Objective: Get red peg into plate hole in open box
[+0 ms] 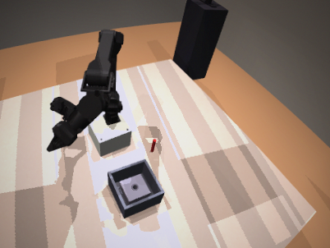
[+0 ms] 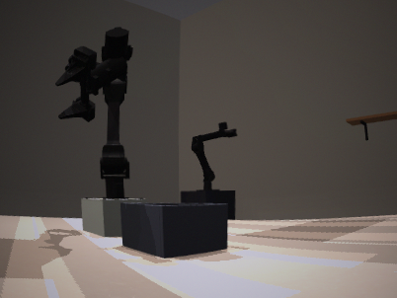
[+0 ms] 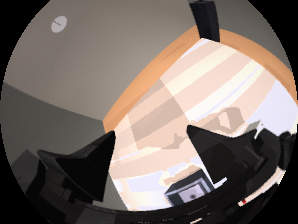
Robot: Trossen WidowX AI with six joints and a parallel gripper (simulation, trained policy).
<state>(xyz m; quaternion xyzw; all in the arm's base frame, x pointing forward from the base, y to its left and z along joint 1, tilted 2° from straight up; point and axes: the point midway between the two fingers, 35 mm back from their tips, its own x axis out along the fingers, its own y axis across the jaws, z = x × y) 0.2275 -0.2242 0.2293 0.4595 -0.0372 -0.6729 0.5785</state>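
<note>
The red peg lies 40 cm to the left of my gripper tip, 27 cm below it and 7 cm behind it. From my gripper tip the other things lie so: dark box: 28 cm below, 24 cm to the left, 10 cm ahead; then grey plate: 26 cm below, 24 cm to the left, 10 cm ahead.
</note>
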